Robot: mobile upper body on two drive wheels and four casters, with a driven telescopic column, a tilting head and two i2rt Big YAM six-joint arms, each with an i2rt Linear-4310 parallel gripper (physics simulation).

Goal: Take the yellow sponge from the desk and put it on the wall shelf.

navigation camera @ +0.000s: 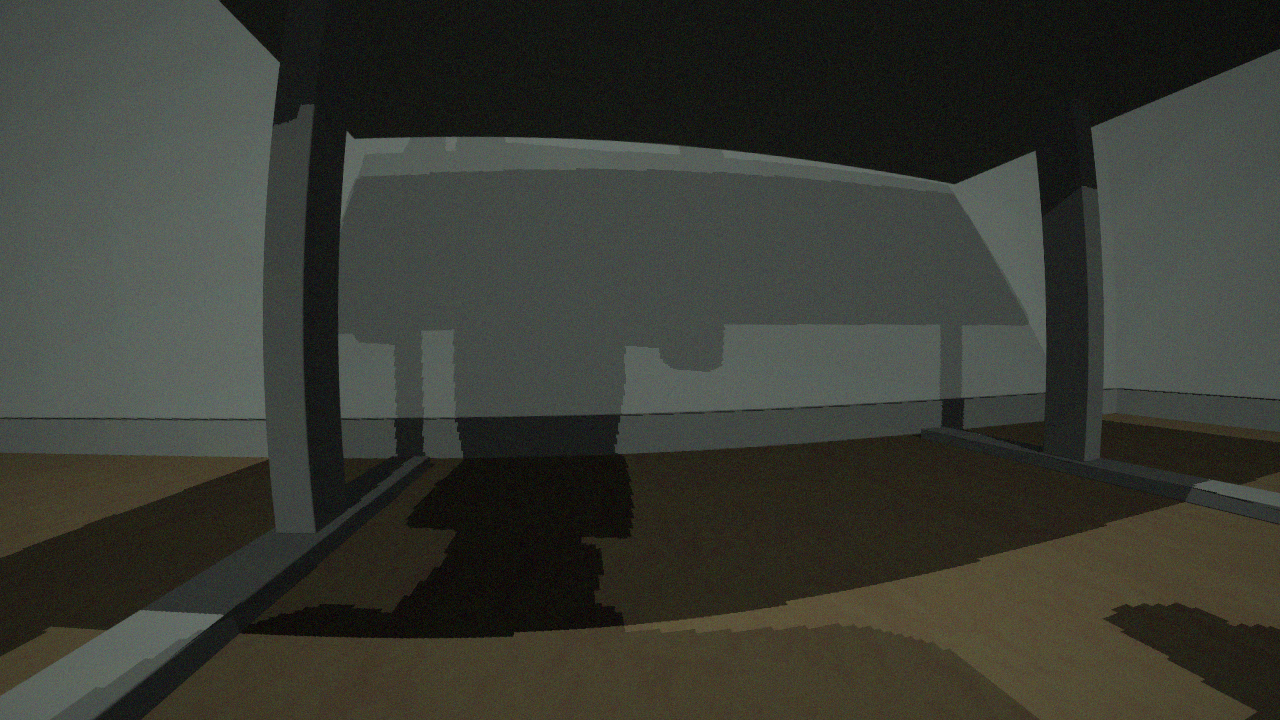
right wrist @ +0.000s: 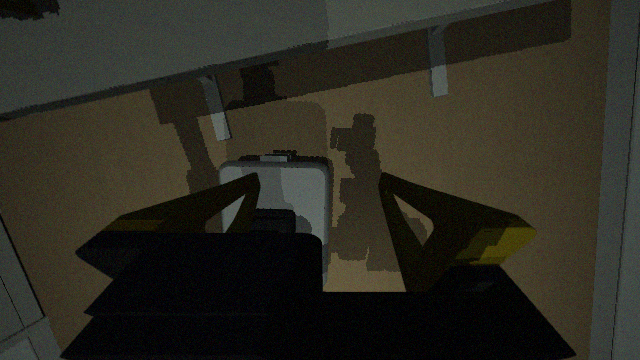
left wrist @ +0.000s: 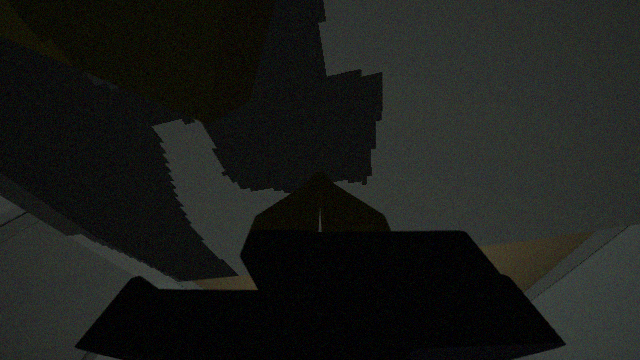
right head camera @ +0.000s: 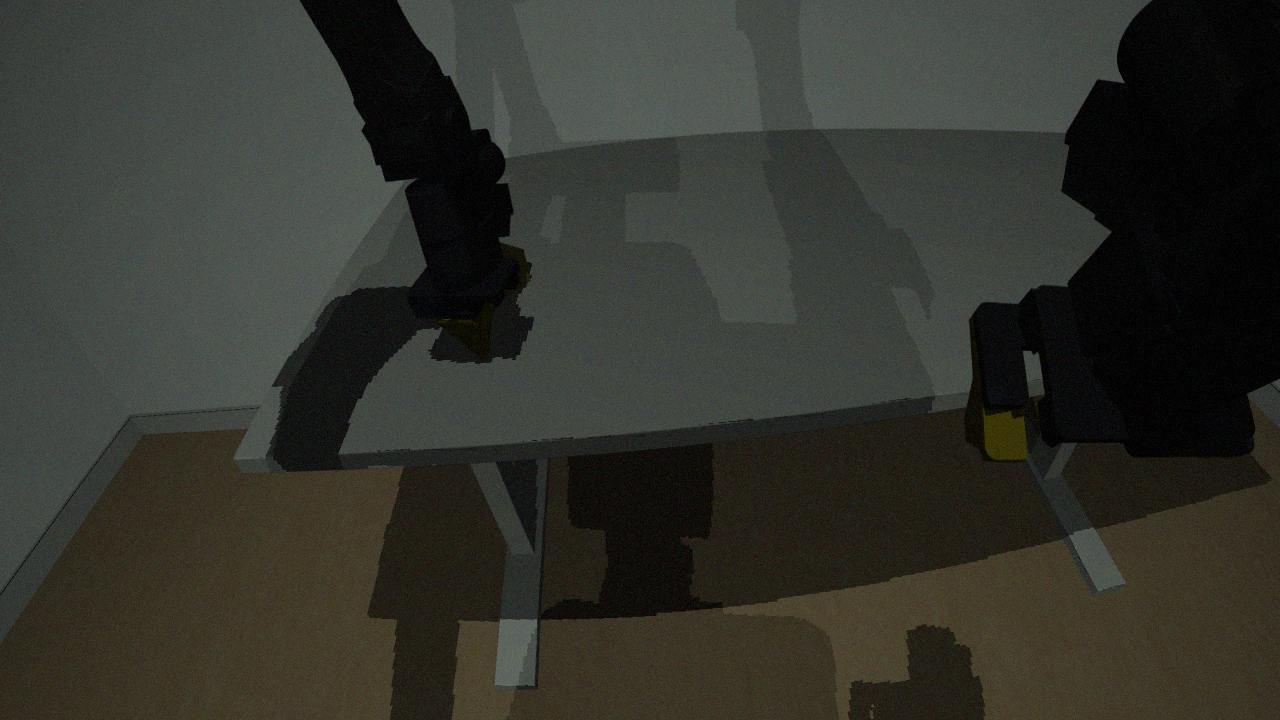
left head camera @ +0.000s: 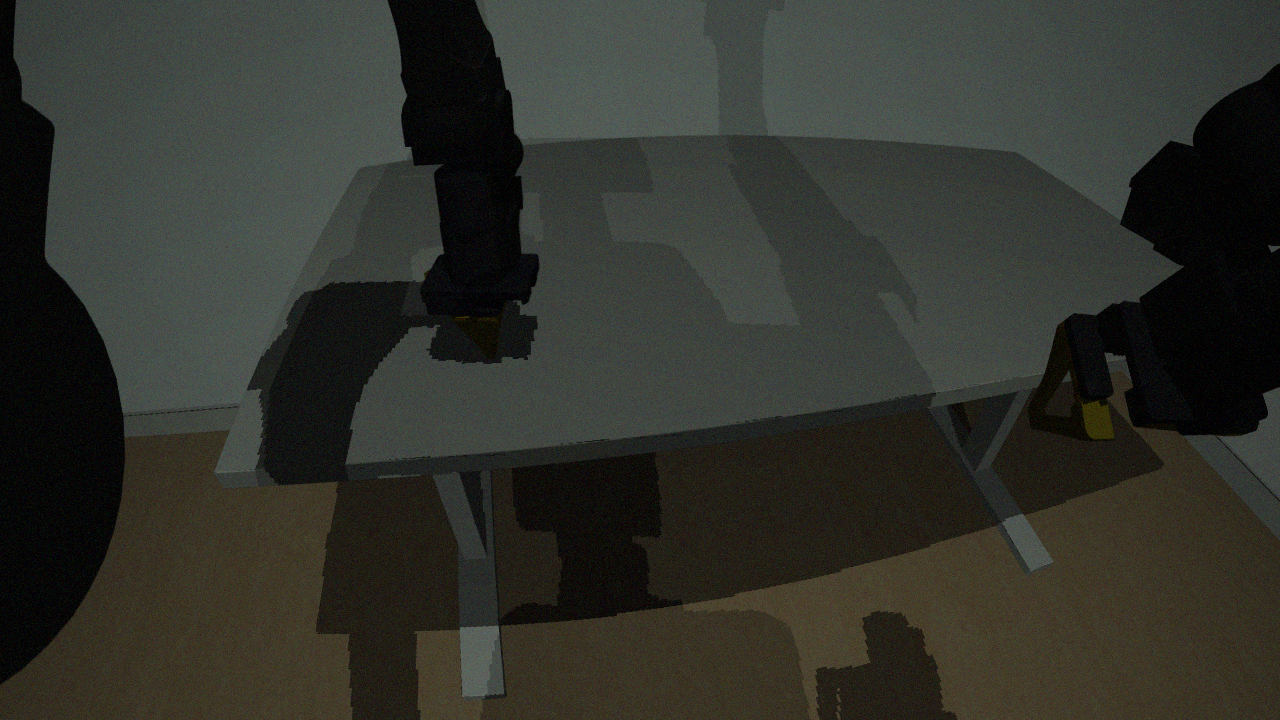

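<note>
The yellow sponge shows dark at the top left of the left wrist view and partly behind the left gripper in the right head view; the arm hides it in the left head view. It is on the grey desk. My left gripper is shut and empty, pointing down over the desk's left part, with the sponge beyond its fingertips and apart from them. My right gripper is open and empty by the desk's front edge. The wall shelf does not show.
The desk's left leg and right leg stand on the brown floor. A wall rises behind the desk. My white base shows below the right gripper.
</note>
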